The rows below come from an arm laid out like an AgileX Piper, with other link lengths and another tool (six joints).
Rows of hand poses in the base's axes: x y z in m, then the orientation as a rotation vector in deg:
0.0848, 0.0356, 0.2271, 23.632, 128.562, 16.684
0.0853, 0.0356, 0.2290, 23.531, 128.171, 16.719
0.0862, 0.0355, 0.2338, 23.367, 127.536, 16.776
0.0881, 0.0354, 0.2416, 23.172, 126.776, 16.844
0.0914, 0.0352, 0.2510, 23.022, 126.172, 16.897
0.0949, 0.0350, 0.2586, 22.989, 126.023, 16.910
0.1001, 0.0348, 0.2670, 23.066, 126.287, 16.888
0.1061, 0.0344, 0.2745, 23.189, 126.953, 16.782
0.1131, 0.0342, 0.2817, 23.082, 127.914, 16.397
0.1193, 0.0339, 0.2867, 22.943, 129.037, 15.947
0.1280, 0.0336, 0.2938, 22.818, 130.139, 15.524
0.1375, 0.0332, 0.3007, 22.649, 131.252, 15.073
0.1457, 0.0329, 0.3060, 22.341, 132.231, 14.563
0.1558, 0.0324, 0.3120, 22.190, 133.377, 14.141
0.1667, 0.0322, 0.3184, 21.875, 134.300, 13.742
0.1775, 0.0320, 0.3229, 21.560, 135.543, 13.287
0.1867, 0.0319, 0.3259, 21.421, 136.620, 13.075
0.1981, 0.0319, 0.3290, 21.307, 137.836, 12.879
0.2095, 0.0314, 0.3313, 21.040, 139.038, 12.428
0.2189, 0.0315, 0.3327, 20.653, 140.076, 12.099
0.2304, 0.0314, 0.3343, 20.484, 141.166, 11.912
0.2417, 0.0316, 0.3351, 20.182, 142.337, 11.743
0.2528, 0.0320, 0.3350, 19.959, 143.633, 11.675
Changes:
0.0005, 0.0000, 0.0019, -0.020, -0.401, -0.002
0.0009, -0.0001, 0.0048, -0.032, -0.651, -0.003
0.0019, -0.0001, 0.0078, -0.037, -0.779, -0.004
0.0033, -0.0002, 0.0094, -0.028, -0.618, -0.006
0.0035, -0.0002, 0.0076, -0.006, -0.152, -0.004
0.0052, -0.0002, 0.0084, 0.017, 0.273, -0.005
0.0060, -0.0004, 0.0075, -0.018, 0.675, 0.019
0.0070, -0.0002, 0.0072, -0.293, 0.926, 0.144
0.0062, -0.0003, 0.0050, -0.344, 1.081, 0.178
0.0087, -0.0003, 0.0071, -0.316, 1.063, 0.173
0.0095, -0.0004, 0.0069, -0.346, 1.068, 0.197
0.0082, -0.0003, 0.0053, -0.435, 0.915, 0.248
0.0101, -0.0005, 0.0060, -0.311, 1.106, 0.197
0.0109, -0.0002, 0.0064, -0.350, 0.859, 0.275
0.0108, -0.0002, 0.0045, -0.374, 1.175, 0.317
0.0092, -0.0001, 0.0030, -0.149, 1.036, 0.232
0.0114, 0.0000, 0.0031, -0.121, 1.176, 0.243
0.0114, -0.0005, 0.0023, -0.345, 1.147, 0.278
0.0094, 0.0001, 0.0014, -0.293, 0.963, 0.364
0.0115, -0.0001, 0.0016, -0.127, 1.046, 0.254
0.0113, 0.0002, 0.0008, -0.142, 1.104, 0.363
0.0111, 0.0004, -0.0001, -0.041, 1.236, 0.349

